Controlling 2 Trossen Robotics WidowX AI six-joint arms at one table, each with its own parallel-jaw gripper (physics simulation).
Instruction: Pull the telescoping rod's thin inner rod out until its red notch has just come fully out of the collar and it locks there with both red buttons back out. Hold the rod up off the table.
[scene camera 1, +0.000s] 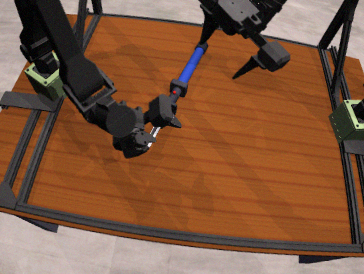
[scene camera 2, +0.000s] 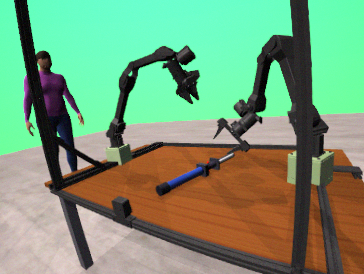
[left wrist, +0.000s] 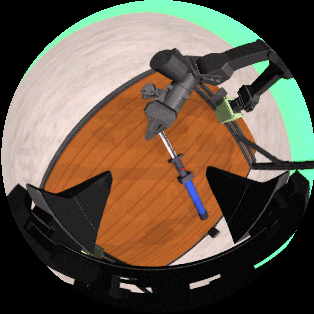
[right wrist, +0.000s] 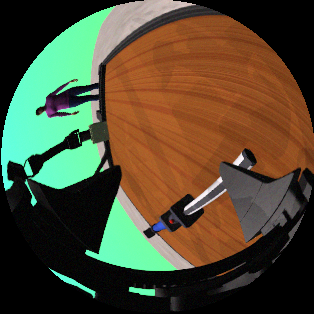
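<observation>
The rod lies on the table. Its blue tube (scene camera 1: 191, 66) (scene camera 2: 184, 181) (left wrist: 195, 197) (right wrist: 159, 227) has a black end cap. One red button (scene camera 1: 174, 92) (left wrist: 183, 169) (right wrist: 171, 221) shows between two dark collar blocks. The silver inner rod (scene camera 1: 154, 134) (scene camera 2: 226, 158) (left wrist: 168, 145) (right wrist: 205, 197) sticks out of the collar; no red notch can be made out on it. My right gripper (scene camera 1: 166, 133) (scene camera 2: 223, 145) (right wrist: 172, 168) is open and low near the inner rod's free end, one finger partly hiding it in the right wrist view. My left gripper (scene camera 1: 218, 61) (scene camera 2: 193, 101) (left wrist: 159, 173) is open and empty, high above the table.
The wooden table (scene camera 1: 280, 200) (scene camera 2: 250, 220) has a dark metal rail (scene camera 1: 200, 240) along its edge. A small black block (scene camera 2: 121, 207) stands at the near edge in scene camera 2. Upright frame posts (scene camera 2: 300, 100) flank the table. A person (scene camera 2: 50, 95) (right wrist: 59, 102) stands beyond it.
</observation>
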